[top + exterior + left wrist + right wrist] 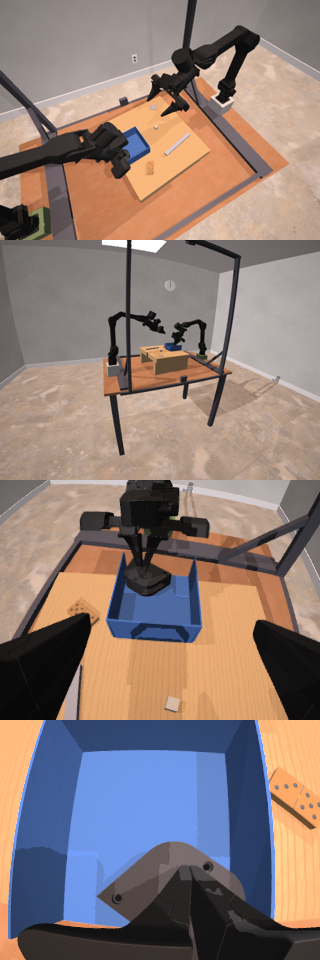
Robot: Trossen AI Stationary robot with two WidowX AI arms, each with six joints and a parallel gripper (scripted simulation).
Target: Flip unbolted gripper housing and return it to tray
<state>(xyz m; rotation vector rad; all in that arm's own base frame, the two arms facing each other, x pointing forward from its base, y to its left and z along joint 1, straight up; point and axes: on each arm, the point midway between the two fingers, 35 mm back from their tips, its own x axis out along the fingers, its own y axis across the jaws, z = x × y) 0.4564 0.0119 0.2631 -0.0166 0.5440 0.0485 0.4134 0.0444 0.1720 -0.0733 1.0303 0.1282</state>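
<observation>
The gripper housing is 4 cm below my right hand. Round my right hand: wooden platform 16 cm to the left, 13 cm below, 2 cm behind; then blue tray 8 cm to the left, 5 cm below, 2 cm behind; then small cube 20 cm to the left, 6 cm below, 5 cm behind.
</observation>
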